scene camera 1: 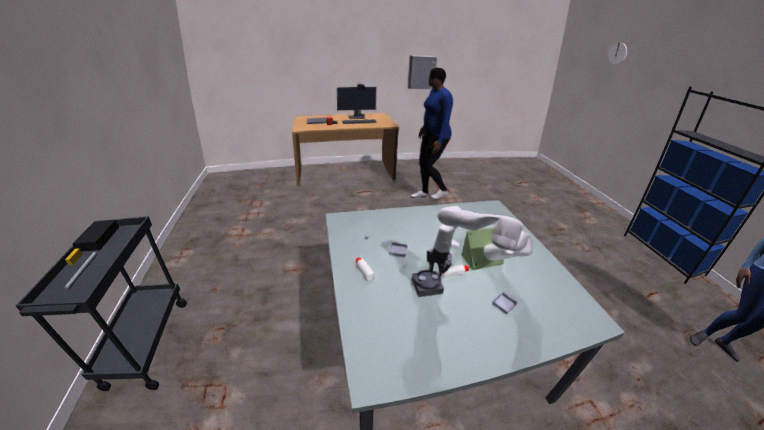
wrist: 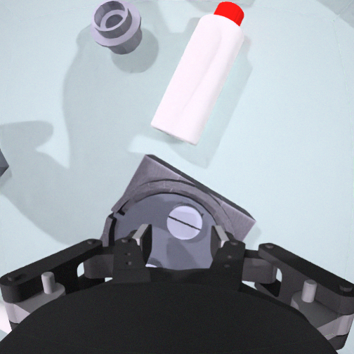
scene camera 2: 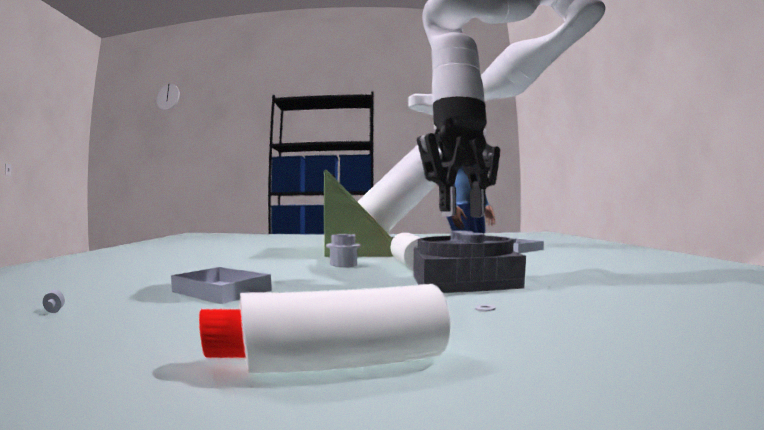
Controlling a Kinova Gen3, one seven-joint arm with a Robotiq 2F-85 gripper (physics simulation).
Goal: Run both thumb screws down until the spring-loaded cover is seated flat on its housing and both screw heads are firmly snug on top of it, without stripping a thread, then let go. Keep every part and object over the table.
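Frame: origin at the arm's base, x ahead, y left, z up, level; metres.
Seen in the pictures: gripper, fingertip midpoint: (scene camera 1: 434,273) (scene camera 2: 463,216); arm's base at its link origin: (scene camera 1: 491,252) (scene camera 2: 371,218).
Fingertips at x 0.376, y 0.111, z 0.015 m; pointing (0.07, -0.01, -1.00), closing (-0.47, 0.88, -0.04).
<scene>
Offsets run from my fingertips to a thing's top centre.
The dark square housing {dx +0.027, dy -0.002, dz -0.027 m} (scene camera 1: 429,292) (scene camera 2: 470,272) (wrist: 147,169) stands on the table with the dark round cover {dx +0.027, dy -0.002, dz -0.030 m} (scene camera 1: 427,285) (wrist: 135,220) inside its ring wall. One slotted screw head (wrist: 184,223) shows on the cover in the wrist view. The other screw head (wrist: 151,266) is mostly hidden behind the gripper body. Thread depth and any gap under the cover or heads cannot be seen. My gripper (scene camera 1: 436,271) (scene camera 2: 462,214) (wrist: 180,236) is partly open and empty. It points down above the cover, its fingertips clear of both heads in scene camera 2's view.
A white bottle {dx -0.140, dy -0.055, dz -0.033 m} (scene camera 1: 454,271) (wrist: 197,80) lies close beside the housing; another bottle {dx +0.311, dy -0.161, dz -0.033 m} (scene camera 1: 365,269) (scene camera 2: 342,328) lies farther left. A flanged part {dx -0.144, dy -0.163, dz -0.034 m} (scene camera 2: 343,252) (wrist: 116,34), green wedge (scene camera 1: 483,248) (scene camera 2: 347,229), two shallow trays, a small ring {dx +0.173, dy -0.017, dz -0.081 m} (scene camera 2: 485,308) and a small round part {dx +0.255, dy -0.440, dz -0.063 m} (scene camera 2: 53,302) are on the table.
</scene>
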